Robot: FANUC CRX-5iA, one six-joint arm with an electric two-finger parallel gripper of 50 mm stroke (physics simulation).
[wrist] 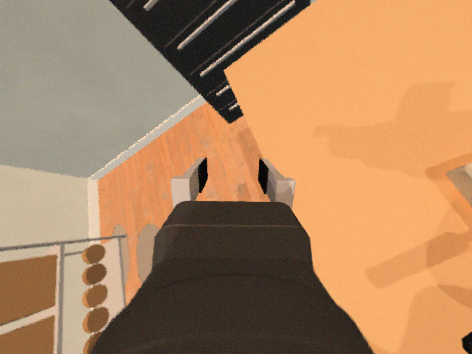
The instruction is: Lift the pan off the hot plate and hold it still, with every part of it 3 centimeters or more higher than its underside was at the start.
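Frame: origin at the arm's base, x right, y ahead, z up, level; millimetres.
Seen in the pictures: gripper, between the fingertips: (pixel 233 169).
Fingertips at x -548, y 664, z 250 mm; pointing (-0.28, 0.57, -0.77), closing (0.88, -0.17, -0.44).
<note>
Offsets run from my fingertips to a thing's top centre. "spot": to the spot under its first point. Level surfaces: height alone.
My gripper (pixel 233 169) is open in the wrist view, its two light grey fingers with black pads wide apart and no object between them. Behind the gap lie wood floor and the table's edge. The pan and the hot plate cannot be made out. A small black piece @(spot: dx +177, dy -221, dz -171 mm) (pixel 468 344) is cut off at the lower right corner, and I cannot tell what it belongs to.
The orange tabletop @(dz -320 mm) (pixel 300 90) fills the right side, with shadows across it. Part of a grey object @(spot: dx +307, dy -50, dz -295 mm) (pixel 462 187) shows at the right edge. A black panel (pixel 162 25) with light bars is at the top. A rack (pixel 60 290) stands lower left.
</note>
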